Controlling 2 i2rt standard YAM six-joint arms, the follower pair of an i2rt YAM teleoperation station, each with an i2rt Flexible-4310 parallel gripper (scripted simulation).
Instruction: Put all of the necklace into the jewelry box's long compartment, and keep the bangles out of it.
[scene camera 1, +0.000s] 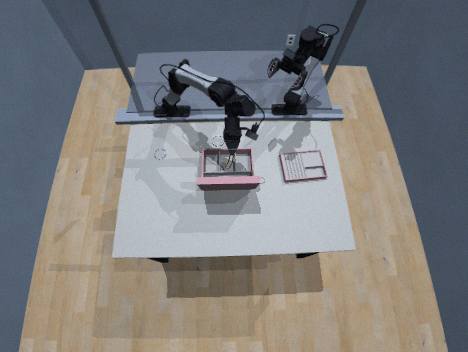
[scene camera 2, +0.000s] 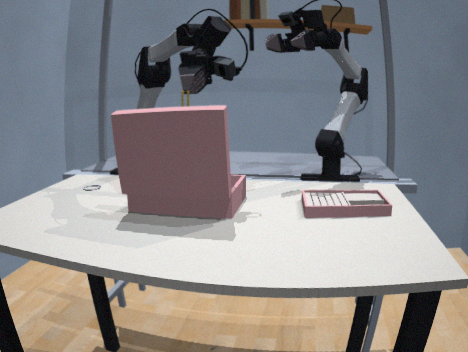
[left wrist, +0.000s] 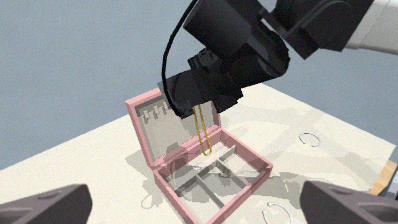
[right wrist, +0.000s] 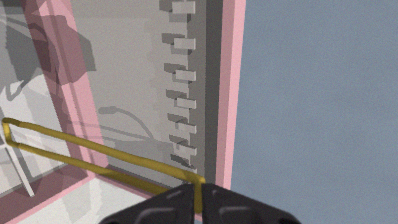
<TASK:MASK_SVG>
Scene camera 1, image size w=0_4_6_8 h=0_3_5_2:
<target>pink-rimmed tray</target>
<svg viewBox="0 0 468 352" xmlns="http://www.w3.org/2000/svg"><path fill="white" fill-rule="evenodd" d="M321 150L280 153L279 157L284 182L327 178L328 175Z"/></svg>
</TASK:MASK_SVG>
